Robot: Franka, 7 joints.
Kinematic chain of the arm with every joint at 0, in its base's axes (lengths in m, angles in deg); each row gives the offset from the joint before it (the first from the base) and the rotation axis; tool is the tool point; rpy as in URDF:
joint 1: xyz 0 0 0.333 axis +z
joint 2: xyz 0 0 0 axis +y
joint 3: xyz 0 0 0.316 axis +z
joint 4: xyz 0.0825 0 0 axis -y
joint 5: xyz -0.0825 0 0.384 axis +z
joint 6: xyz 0 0 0 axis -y
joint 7: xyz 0.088 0 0 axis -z
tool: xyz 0 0 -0.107 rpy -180 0 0
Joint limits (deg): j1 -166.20..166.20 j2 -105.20..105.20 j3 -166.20..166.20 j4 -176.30..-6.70 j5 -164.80..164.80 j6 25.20..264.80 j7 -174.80..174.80
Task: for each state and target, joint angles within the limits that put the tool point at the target. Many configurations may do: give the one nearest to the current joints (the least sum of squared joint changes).
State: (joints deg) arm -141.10 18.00 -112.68 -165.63 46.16 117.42 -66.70
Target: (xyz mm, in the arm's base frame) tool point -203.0 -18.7 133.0
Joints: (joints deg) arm -109.77 13.17 -67.99 -169.64 54.90 113.88 -66.70
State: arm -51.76 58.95 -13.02 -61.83 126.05 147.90 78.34
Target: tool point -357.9 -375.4 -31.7
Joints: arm -84.14 74.42 -38.04 -105.78 128.35 161.22 78.34
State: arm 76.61 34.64 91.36 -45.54 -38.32 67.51 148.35
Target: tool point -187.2 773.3 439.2
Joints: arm 79.73 70.34 77.10 -34.81 -45.50 96.16 148.35
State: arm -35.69 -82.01 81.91 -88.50 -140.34 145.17 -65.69
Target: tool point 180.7 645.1 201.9
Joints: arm -42.80 -92.58 99.78 -97.67 -140.10 149.79 -65.69
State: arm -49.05 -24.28 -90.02 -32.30 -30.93 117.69 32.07
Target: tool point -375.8 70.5 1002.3
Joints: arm -59.69 -15.72 -89.89 -24.19 -29.13 77.09 32.07
